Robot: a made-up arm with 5 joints.
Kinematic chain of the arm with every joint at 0, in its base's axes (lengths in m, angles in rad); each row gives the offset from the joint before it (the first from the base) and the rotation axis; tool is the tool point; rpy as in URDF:
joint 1: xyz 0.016 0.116 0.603 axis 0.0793 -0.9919 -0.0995
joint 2: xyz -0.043 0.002 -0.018 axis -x
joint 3: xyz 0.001 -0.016 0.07 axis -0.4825 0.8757 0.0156
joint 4: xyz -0.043 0 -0.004 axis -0.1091 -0.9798 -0.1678
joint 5: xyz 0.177 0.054 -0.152 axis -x
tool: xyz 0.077 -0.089 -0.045 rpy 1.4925 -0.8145 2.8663
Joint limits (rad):
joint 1: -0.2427..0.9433
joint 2: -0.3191..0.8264
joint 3: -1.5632..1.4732
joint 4: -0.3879..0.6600
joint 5: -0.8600..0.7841
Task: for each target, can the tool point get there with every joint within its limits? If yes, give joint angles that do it. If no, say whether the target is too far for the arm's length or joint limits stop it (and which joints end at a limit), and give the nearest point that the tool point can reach.
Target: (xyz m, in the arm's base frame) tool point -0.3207 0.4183 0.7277
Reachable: no: joint limits stop it (at a limit: joint 1, joint 2, joint 3, joint 4, joint 5) | nearest point -0.1778 0.2493 0.8676 | short by 0.262 m
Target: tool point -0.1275 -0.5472 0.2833
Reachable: no: too far | nearest point -0.0763 -0.1252 0.4350 | short by 0.451 m
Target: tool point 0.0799 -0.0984 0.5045
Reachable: yes | joints 0.1568 0.4302 1.0711 0.3963 -0.2148
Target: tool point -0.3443 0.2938 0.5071
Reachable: no: joint limits stop it (at a limit: joint 1, joint 2, joint 4, joint 5) | nearest point -0.2431 0.0789 0.3971 | short by 0.262 m
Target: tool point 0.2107 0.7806 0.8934
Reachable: no: too far | nearest point 0.1941 0.3276 0.8003 | short by 0.463 m
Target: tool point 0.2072 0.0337 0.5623
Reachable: yes | joints -0.0716 0.1136 0.1078 0.3185 0.4595
